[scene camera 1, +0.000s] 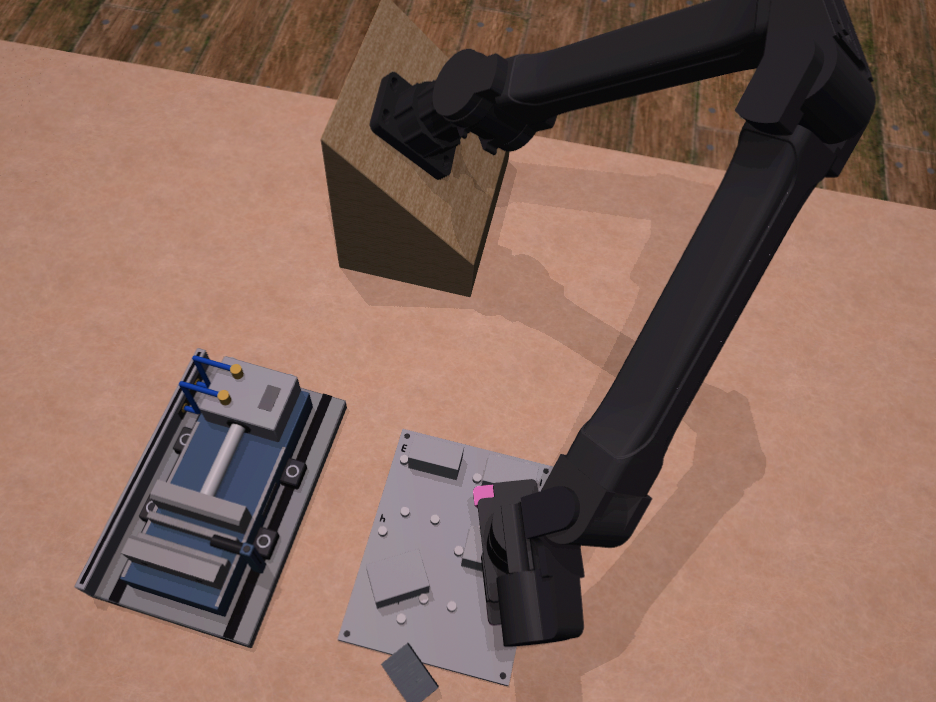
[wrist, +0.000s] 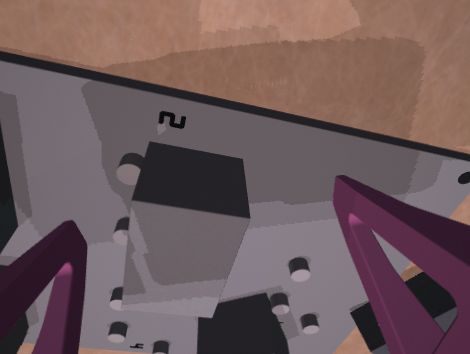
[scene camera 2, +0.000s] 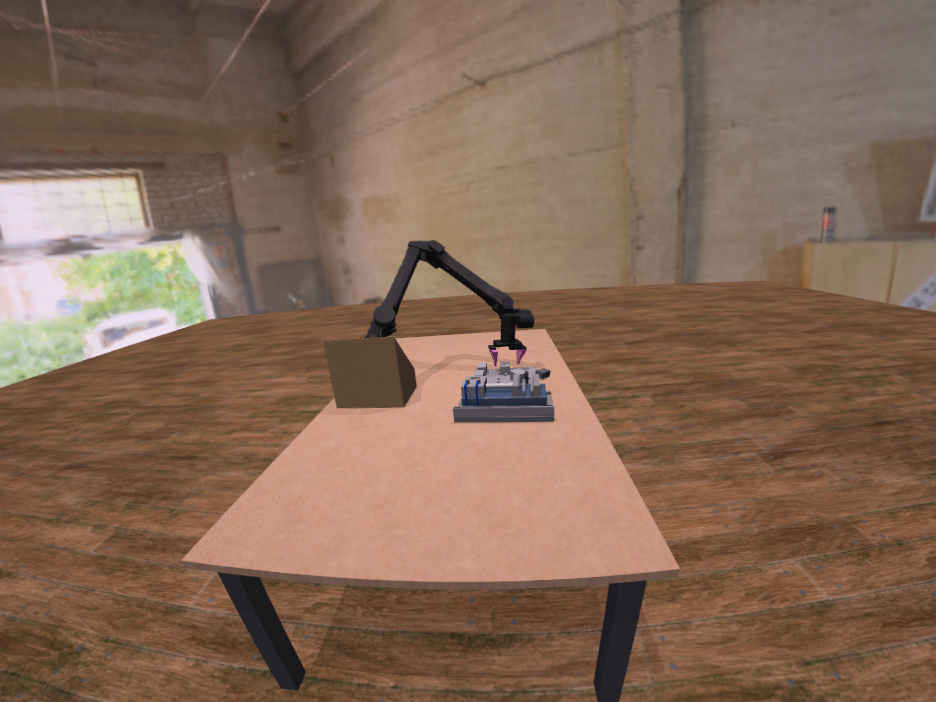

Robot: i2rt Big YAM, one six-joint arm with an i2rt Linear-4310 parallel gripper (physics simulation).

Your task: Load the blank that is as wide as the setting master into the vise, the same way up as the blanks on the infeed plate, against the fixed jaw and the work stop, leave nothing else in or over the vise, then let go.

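Frame: origin at the arm's base, x left, y down, z back, level; millimetres.
Where they show: gripper, between the fingertips: (wrist: pixel 208 210) (scene camera 2: pixel 506 365); arm's base, origin of its link: (scene camera 1: pixel 412 129) (scene camera 2: pixel 374 352).
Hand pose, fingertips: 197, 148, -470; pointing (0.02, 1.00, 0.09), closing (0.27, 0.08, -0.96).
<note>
Things, the pixels of their top centre, and the offset from my fingertips, as dx, dy, dz.
- infeed plate, centre of its top: (wrist: pixel 175 268) (scene camera 1: pixel 451 548) (scene camera 2: pixel 505 376) -64, +23, +11
- tall grey blank, centre of its top: (wrist: pixel 178 269) (scene camera 1: pixel 492 548) (scene camera 2: pixel 504 364) -19, -12, +9
- E, centre of its top: (scene camera 1: pixel 436 451) -101, -12, +109
- vise, centre of its top: (scene camera 1: pixel 208 466) (scene camera 2: pixel 503 380) -335, -68, +28
- narrow grey strip, centre of its top: (scene camera 1: pixel 186 538) (scene camera 2: pixel 527 384) -339, -48, -46
- dark grey block, centre of its top: (wrist: pixel 422 345) (scene camera 1: pixel 409 673) (scene camera 2: pixel 542 369) -85, -4, -132
My gripper (scene camera 2: pixel 507 364) is open and empty above the infeed plate (scene camera 1: pixel 468 651) (wrist: pixel 280 242). In the wrist view, a tall grey blank (wrist: pixel 185 245) near the "2" mark shows between the spread magenta fingers; scene camera 1 shows part of a blank (scene camera 1: pixel 471 550) beside the gripper. Other blanks on the plate are one by the "E" (scene camera 1: pixel 436 457), one at the upper right (scene camera 1: pixel 510 470) and a wide one (scene camera 1: pixel 396 578). The vise (scene camera 1: pixel 249 479) (scene camera 2: pixel 502 413) has two grey jaws; a narrow grey strip (scene camera 1: pixel 185 522) shows between them, with a dark rod over its end. Which piece is the setting master is unclear.
A dark grey block (scene camera 1: pixel 409 672) lies at the plate's lower edge. Small pegs (wrist: pixel 300 269) stand among the blanks. Blue arms with brass tips (scene camera 1: pixel 235 371) stand at the vise's rear block. A wooden wedge (scene camera 1: pixel 400 219) carries the arm's base.
</note>
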